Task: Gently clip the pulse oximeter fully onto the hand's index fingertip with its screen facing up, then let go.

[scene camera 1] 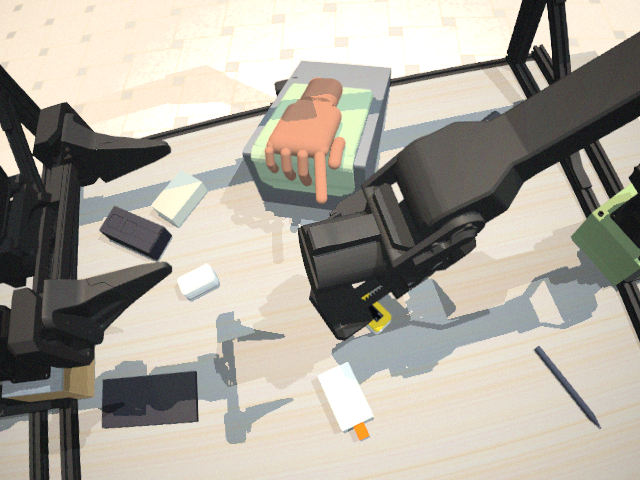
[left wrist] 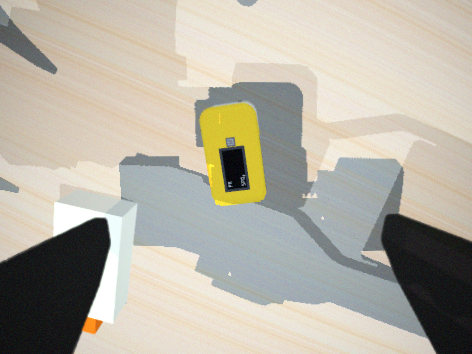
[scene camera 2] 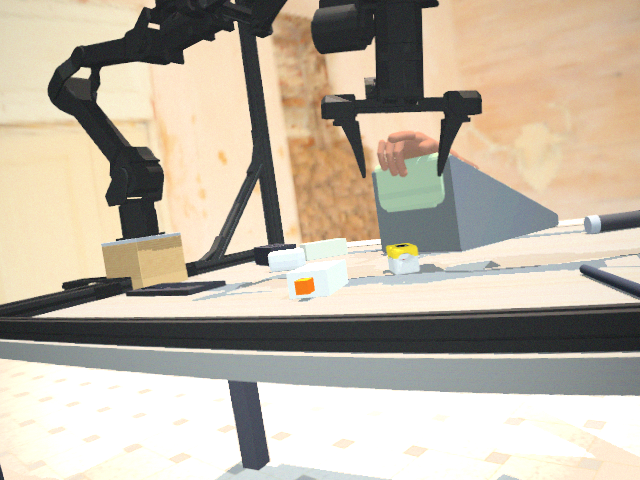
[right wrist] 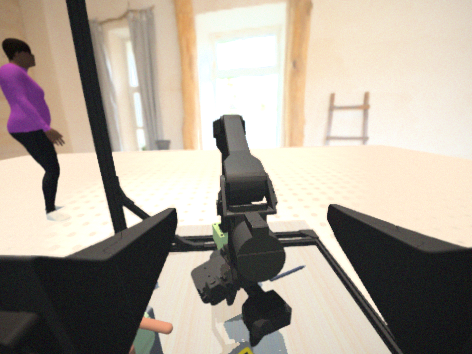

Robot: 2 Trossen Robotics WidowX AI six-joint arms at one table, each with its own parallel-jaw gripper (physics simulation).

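Places are measured from the left arm's base along level axes (x ahead, y left, z up), in metres.
Pixels of known places: left gripper, between the fingertips: (scene camera 1: 381, 290) (left wrist: 249, 229) (scene camera 2: 401, 177) (right wrist: 240, 323); right gripper, between the fingertips: (scene camera 1: 169, 202) (right wrist: 252, 212); left arm's base, origin of its link: (scene camera 1: 639, 221); right arm's base, origin of its link: (scene camera 2: 140, 237).
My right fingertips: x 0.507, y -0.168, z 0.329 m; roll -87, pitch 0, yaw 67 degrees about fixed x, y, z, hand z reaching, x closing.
For each thing: its top centre in the pictures, then the offset to it from my right fingertips.
- pulse oximeter, centre of its top: (left wrist: 232, 157) (scene camera 2: 400, 244) (scene camera 1: 370, 309) dz -0.378, dx -0.127, dy +0.045 m
- white block with an orange tab, centre of its top: (left wrist: 83, 278) (scene camera 2: 314, 267) (scene camera 1: 348, 402) dz -0.384, dx -0.032, dy +0.134 m
- white rounded piece, centre of its top: (scene camera 1: 194, 277) (scene camera 2: 285, 250) dz -0.379, dx +0.066, dy -0.139 m
- black block, centre of its top: (scene camera 1: 130, 228) (scene camera 2: 273, 245) dz -0.377, dx +0.123, dy -0.277 m
- pale block, centre of its top: (scene camera 1: 176, 193) (scene camera 2: 322, 241) dz -0.382, dx +0.030, dy -0.293 m
- dark flat panel, centre of its top: (scene camera 2: 173, 286) (scene camera 1: 147, 399) dz -0.404, dx +0.216, dy -0.021 m
- pen, centre of its top: (scene camera 2: 614, 275) (scene camera 1: 570, 387) (right wrist: 289, 271) dz -0.403, dx -0.297, dy +0.287 m
The pulse oximeter (scene camera 1: 381, 321) (scene camera 2: 402, 251) (left wrist: 231, 125) is yellow over white and lies on the table, screen up; in scene camera 1 the left arm partly covers it. The orange hand (scene camera 1: 307, 126) (scene camera 2: 410, 146) rests palm down on a green pad on a grey wedge; its index finger (scene camera 1: 321, 180) (right wrist: 157, 326) sticks out past the wedge's front edge. My left gripper (scene camera 2: 402, 175) (left wrist: 249, 229) is open and empty, pointing down above the oximeter, which shows ahead of its fingertips in the left wrist view. My right gripper (scene camera 1: 168, 206) is open and empty, far from the oximeter.
A white block with an orange tab (scene camera 1: 345, 396) (scene camera 2: 317, 280) (left wrist: 90, 260) lies near the oximeter. The grey wedge (scene camera 1: 379, 93) (scene camera 2: 485, 206) stands behind. A white rounded piece (scene camera 1: 198, 281), a black block (scene camera 1: 135, 232), a pale block (scene camera 1: 179, 198), a dark flat panel (scene camera 1: 149, 400) and a pen (scene camera 1: 567, 386) lie around.
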